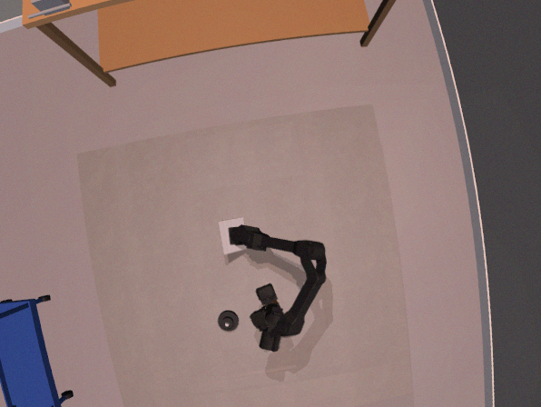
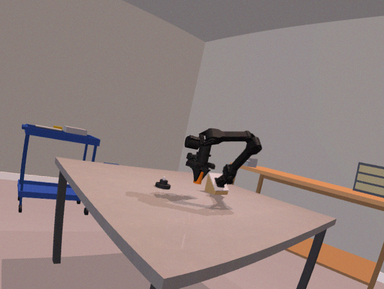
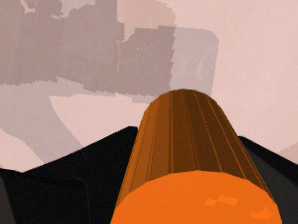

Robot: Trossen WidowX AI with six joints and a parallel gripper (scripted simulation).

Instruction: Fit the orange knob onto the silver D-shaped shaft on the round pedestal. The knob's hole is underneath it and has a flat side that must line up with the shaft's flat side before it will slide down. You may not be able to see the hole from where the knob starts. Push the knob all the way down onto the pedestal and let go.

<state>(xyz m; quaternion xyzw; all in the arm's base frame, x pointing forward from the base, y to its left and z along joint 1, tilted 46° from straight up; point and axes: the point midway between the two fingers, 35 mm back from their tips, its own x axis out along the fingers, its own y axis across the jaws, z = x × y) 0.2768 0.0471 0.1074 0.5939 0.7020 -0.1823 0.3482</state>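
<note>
My gripper tip is now 8 cm short of the round dark pedestal, 19 cm to the left of it and 6 cm above it. Round my gripper tip: orange knob: 3 cm above.
</note>
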